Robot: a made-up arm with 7 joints. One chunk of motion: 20 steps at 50 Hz.
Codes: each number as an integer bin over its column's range. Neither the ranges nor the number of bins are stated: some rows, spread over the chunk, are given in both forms.
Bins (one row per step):
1: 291 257 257 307 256 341 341
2: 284 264 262 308 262 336 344
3: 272 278 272 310 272 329 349
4: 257 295 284 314 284 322 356
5: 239 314 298 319 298 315 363
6: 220 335 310 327 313 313 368
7: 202 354 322 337 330 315 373
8: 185 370 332 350 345 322 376
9: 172 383 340 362 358 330 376
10: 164 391 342 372 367 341 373
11: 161 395 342 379 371 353 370
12: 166 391 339 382 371 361 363
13: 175 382 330 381 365 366 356
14: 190 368 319 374 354 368 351
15: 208 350 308 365 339 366 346
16: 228 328 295 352 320 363 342
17: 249 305 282 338 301 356 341
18: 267 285 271 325 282 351 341
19: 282 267 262 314 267 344 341
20: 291 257 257 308 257 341 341
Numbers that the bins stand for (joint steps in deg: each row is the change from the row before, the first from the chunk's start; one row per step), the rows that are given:
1: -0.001 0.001 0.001 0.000 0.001 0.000 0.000
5: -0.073 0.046 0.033 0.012 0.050 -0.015 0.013
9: -0.164 0.100 0.066 0.054 0.120 -0.006 0.021
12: -0.173 0.106 0.065 0.074 0.136 0.012 0.013
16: -0.088 0.057 0.031 0.044 0.076 0.013 0.001
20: -0.001 0.001 0.001 0.001 0.002 0.000 0.000
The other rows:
2: -0.011 0.007 0.005 0.001 0.008 -0.003 0.002
3: -0.027 0.018 0.013 0.003 0.019 -0.007 0.005
4: -0.048 0.031 0.022 0.007 0.033 -0.011 0.009
6: -0.099 0.062 0.043 0.020 0.068 -0.016 0.016
7: -0.123 0.077 0.052 0.030 0.087 -0.015 0.019
8: -0.147 0.090 0.060 0.042 0.105 -0.011 0.021
10: -0.175 0.106 0.068 0.064 0.131 0.000 0.019
11: -0.179 0.109 0.068 0.071 0.136 0.007 0.017
13: -0.160 0.099 0.058 0.073 0.129 0.015 0.009
14: -0.140 0.088 0.050 0.066 0.116 0.016 0.006
15: -0.115 0.074 0.041 0.057 0.098 0.015 0.003
17: -0.059 0.039 0.021 0.031 0.053 0.009 0.000
18: -0.034 0.023 0.012 0.018 0.031 0.006 0.000
19: -0.014 0.009 0.005 0.007 0.014 0.002 0.000

